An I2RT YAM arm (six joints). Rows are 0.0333 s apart.
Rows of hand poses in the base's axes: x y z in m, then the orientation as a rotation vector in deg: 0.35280, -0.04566, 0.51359, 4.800, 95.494, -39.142; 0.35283, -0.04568, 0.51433, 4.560, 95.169, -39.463; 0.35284, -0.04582, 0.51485, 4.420, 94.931, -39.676; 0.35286, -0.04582, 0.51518, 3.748, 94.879, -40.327; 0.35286, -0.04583, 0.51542, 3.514, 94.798, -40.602; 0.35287, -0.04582, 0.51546, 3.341, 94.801, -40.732; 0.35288, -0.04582, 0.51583, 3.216, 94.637, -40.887; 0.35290, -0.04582, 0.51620, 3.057, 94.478, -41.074; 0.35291, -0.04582, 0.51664, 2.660, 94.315, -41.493; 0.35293, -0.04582, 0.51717, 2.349, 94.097, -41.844; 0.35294, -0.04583, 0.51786, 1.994, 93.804, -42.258; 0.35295, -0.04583, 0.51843, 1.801, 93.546, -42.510; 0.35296, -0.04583, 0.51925, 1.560, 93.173, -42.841; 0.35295, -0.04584, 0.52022, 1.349, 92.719, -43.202; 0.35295, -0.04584, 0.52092, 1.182, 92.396, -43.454; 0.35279, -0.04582, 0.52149, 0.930, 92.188, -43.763
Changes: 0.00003, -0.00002, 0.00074, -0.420, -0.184, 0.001; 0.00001, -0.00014, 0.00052, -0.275, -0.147, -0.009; 0.00002, 0.00000, 0.00033, -0.783, 0.242, 0.036; 0.00000, -0.00001, 0.00024, -0.320, 0.036, -0.009; 0.00001, 0.00001, 0.00004, -0.173, 0.071, 0.029; 0.00001, 0.00000, 0.00037, -0.210, -0.091, 0.008; 0.00002, 0.00000, 0.00037, -0.247, -0.071, 0.009; 0.00001, 0.00000, 0.00044, -0.521, 0.031, 0.016; 0.00002, 0.00000, 0.00053, -0.448, -0.054, 0.012; 0.00001, -0.00001, 0.00069, -0.532, -0.098, 0.012; 0.00001, 0.00000, 0.00057, -0.335, -0.139, 0.005; 0.00001, 0.00000, 0.00082, -0.443, -0.216, 0.004; -0.00001, -0.00001, 0.00097, -0.469, -0.293, -0.021; 0.00000, 0.00000, 0.00070, -0.341, -0.204, -0.002; -0.00016, 0.00002, 0.00057, -0.389, -0.063, -0.005
